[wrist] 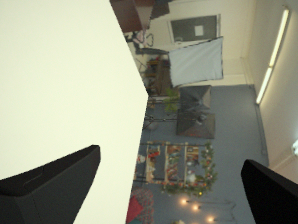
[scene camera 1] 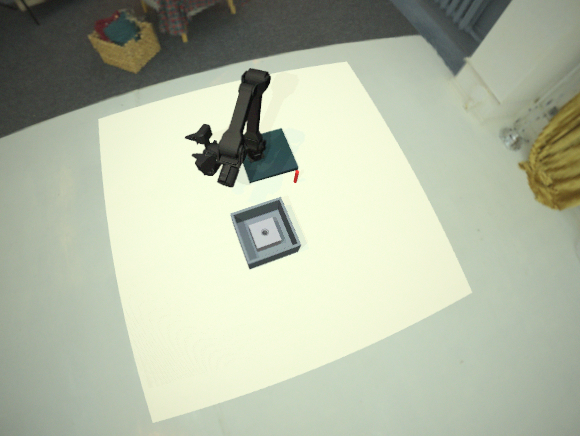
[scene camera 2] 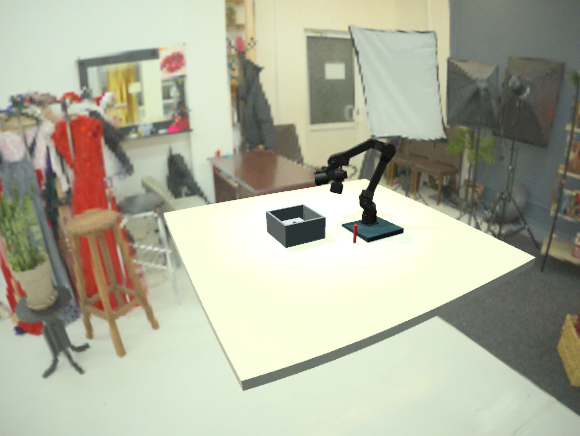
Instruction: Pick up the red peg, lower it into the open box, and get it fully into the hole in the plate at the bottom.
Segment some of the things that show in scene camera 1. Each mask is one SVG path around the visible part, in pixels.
My gripper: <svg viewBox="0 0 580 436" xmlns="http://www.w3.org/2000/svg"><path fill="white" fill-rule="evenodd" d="M203 124L198 132L190 134L185 138L195 141L196 144L205 145L202 154L193 153L191 157L197 159L195 165L198 171L203 172L204 175L213 176L222 165L220 162L217 163L218 142L214 140L213 143L210 143L209 138L212 136L211 126Z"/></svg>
A grey box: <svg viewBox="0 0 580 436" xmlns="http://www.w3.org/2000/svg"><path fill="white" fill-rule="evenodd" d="M281 197L230 213L249 269L297 253L301 247ZM273 218L281 238L281 244L257 252L248 225Z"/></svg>
